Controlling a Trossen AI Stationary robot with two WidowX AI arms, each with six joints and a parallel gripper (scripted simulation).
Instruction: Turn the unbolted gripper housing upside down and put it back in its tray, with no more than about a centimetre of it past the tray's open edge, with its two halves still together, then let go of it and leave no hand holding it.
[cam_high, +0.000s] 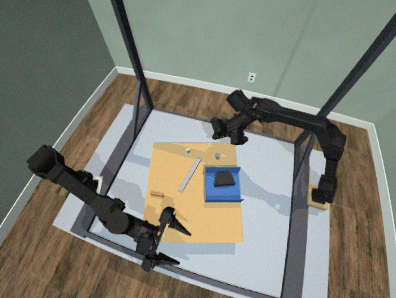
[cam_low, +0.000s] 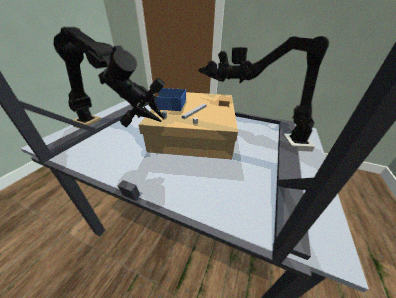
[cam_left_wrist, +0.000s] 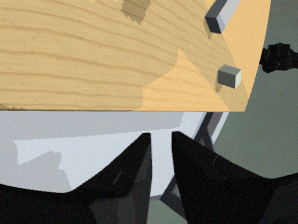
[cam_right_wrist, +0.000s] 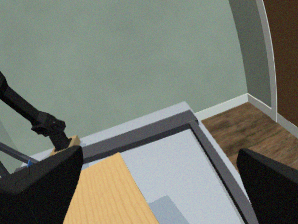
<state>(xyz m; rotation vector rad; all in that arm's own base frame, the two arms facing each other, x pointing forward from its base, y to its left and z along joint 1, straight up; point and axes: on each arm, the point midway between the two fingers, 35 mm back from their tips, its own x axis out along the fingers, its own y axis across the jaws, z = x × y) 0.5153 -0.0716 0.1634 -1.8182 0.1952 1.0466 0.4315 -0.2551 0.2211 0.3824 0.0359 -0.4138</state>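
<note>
The gripper housing is 18 cm ahead of my left hand, 2 cm to the left of it and 3 cm below it. From my left hand the other things lie so: grey bar 16 cm ahead, 11 cm to the right, 5 cm below; then tray 20 cm ahead, 1 cm to the right, 3 cm below.
</note>
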